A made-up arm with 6 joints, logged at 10 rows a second.
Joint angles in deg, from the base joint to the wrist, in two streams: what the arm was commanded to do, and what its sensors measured. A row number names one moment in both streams.
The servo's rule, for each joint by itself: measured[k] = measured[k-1] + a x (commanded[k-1-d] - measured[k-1]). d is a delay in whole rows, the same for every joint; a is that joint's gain. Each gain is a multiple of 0.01, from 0.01 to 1. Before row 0 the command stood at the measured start. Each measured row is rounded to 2 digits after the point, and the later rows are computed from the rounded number. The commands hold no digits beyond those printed.
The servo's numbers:
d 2
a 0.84 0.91 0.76 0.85 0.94 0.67
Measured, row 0: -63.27 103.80 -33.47 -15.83 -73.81 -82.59
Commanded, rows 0 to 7: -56.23 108.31 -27.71 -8.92 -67.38 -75.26; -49.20 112.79 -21.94 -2.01 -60.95 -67.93; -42.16 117.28 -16.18 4.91 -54.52 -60.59; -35.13 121.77 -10.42 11.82 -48.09 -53.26; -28.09 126.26 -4.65 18.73 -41.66 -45.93; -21.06 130.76 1.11 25.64 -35.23 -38.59; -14.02 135.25 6.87 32.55 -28.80 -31.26; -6.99 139.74 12.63 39.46 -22.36 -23.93
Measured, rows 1 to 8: -63.27 103.80 -33.47 -15.83 -73.81 -82.59; -63.27 103.80 -33.47 -15.83 -73.81 -82.59; -57.36 107.90 -29.09 -9.96 -67.77 -77.68; -50.51 112.35 -23.66 -3.20 -61.36 -71.15; -43.50 116.84 -17.98 3.69 -54.93 -64.07; -36.47 121.33 -12.23 10.60 -48.50 -56.83; -29.43 125.82 -6.47 17.51 -42.07 -49.53; -22.40 130.32 -0.71 24.42 -35.64 -42.20
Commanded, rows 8 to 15: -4.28 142.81 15.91 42.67 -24.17 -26.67; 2.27 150.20 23.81 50.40 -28.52 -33.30; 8.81 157.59 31.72 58.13 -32.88 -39.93; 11.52 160.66 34.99 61.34 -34.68 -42.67; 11.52 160.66 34.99 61.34 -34.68 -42.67; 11.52 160.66 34.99 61.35 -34.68 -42.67; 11.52 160.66 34.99 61.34 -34.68 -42.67; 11.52 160.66 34.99 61.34 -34.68 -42.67
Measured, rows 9 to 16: -15.36 134.81 5.05 31.33 -29.21 -34.87; -8.33 139.30 10.81 38.24 -22.77 -27.54; -4.93 142.49 14.69 42.01 -24.09 -26.96; 1.12 149.51 21.62 49.14 -28.25 -31.21; 7.58 156.86 29.30 56.78 -32.60 -37.05; 10.89 160.32 33.62 60.66 -34.56 -40.82; 11.42 160.63 34.66 61.24 -34.67 -42.06; 11.50 160.66 34.91 61.33 -34.68 -42.47
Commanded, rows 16 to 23: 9.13 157.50 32.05 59.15 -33.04 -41.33; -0.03 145.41 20.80 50.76 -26.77 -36.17; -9.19 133.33 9.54 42.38 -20.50 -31.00; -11.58 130.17 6.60 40.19 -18.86 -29.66; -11.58 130.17 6.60 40.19 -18.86 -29.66; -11.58 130.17 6.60 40.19 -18.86 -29.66; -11.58 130.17 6.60 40.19 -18.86 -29.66; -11.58 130.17 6.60 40.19 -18.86 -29.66
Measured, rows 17 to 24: 11.52 160.66 34.97 61.34 -34.68 -42.60; 11.52 160.66 34.99 61.34 -34.68 -42.65; 9.51 157.78 32.76 59.48 -33.14 -41.77; 1.50 146.52 23.67 52.07 -27.15 -38.02; -7.48 134.52 12.93 43.83 -20.90 -33.32; -10.92 130.56 8.12 40.74 -18.98 -30.87; -11.47 130.21 6.96 40.27 -18.87 -30.06; -11.56 130.17 6.69 40.20 -18.86 -29.79
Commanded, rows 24 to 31: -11.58 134.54 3.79 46.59 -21.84 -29.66; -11.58 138.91 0.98 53.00 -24.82 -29.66; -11.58 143.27 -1.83 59.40 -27.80 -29.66; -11.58 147.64 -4.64 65.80 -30.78 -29.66; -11.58 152.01 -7.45 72.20 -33.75 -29.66; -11.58 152.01 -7.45 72.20 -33.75 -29.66; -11.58 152.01 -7.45 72.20 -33.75 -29.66; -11.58 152.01 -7.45 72.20 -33.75 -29.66
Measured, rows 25 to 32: -11.58 130.17 6.62 40.19 -18.86 -29.70; -11.58 130.17 6.60 40.19 -18.86 -29.67; -11.58 134.15 4.46 45.63 -21.66 -29.66; -11.58 138.48 1.82 51.89 -24.63 -29.66; -11.58 142.84 -0.95 58.27 -27.61 -29.66; -11.58 147.21 -3.75 64.67 -30.59 -29.66; -11.58 151.58 -6.56 71.07 -33.56 -29.66; -11.58 151.97 -7.24 72.03 -33.74 -29.66
